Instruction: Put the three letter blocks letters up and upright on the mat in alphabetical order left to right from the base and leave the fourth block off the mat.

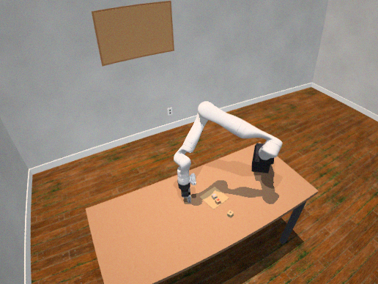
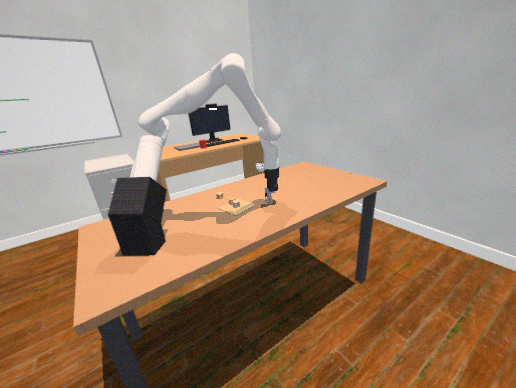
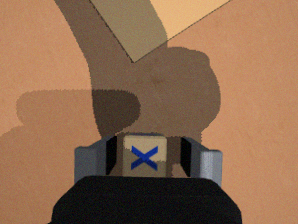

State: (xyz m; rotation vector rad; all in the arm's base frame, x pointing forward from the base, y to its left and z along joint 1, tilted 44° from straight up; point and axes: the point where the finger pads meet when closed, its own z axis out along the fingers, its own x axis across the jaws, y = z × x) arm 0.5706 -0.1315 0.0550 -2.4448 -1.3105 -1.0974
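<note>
Right now the pale square mat is 15 cm behind my hand, 7 cm to the left of it and 2 cm below it. Also, from my hand: block 15 cm behind, 12 cm to the left, 1 cm below.
</note>
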